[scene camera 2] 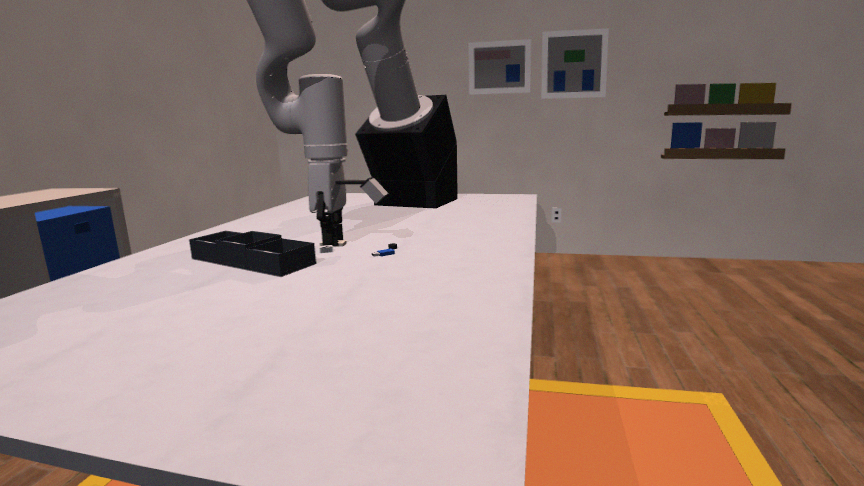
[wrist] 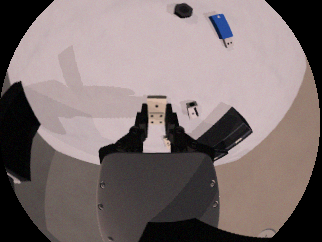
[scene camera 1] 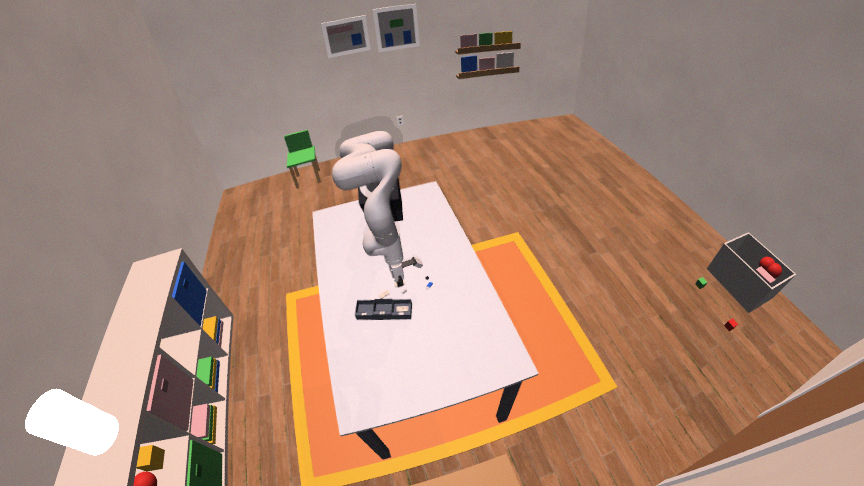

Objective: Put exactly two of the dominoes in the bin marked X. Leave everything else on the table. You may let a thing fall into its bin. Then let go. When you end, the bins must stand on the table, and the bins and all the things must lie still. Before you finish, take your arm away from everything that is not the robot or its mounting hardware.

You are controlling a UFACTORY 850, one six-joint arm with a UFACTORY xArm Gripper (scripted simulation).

Path:
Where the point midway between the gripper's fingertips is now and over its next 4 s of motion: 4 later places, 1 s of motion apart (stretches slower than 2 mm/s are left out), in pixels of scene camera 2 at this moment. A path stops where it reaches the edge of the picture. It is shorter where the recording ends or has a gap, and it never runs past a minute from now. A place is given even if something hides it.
My gripper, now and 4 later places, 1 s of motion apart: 333,244; 331,217; 312,218; 280,229; 283,250

